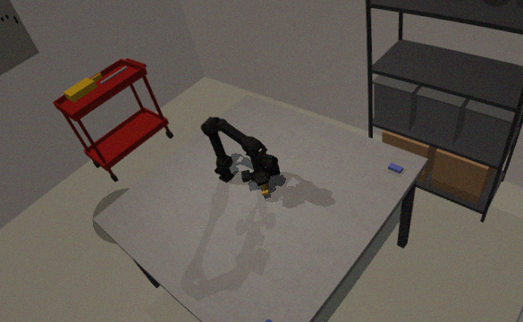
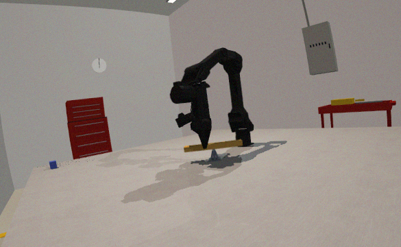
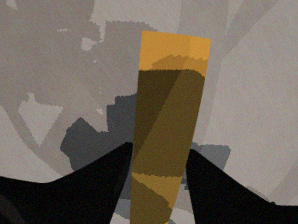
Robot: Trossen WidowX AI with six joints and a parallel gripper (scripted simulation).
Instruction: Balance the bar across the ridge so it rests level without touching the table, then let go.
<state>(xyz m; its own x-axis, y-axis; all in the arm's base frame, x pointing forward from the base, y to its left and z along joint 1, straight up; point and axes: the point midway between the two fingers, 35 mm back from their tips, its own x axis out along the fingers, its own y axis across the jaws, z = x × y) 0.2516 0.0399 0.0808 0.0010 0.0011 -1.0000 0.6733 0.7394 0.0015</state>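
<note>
The bar lies 20 mm to the left of my gripper tip and 20 mm behind it. Also, from my gripper tip: blue block (490 mm ahead, 460 mm to the left, 40 mm below).
</note>
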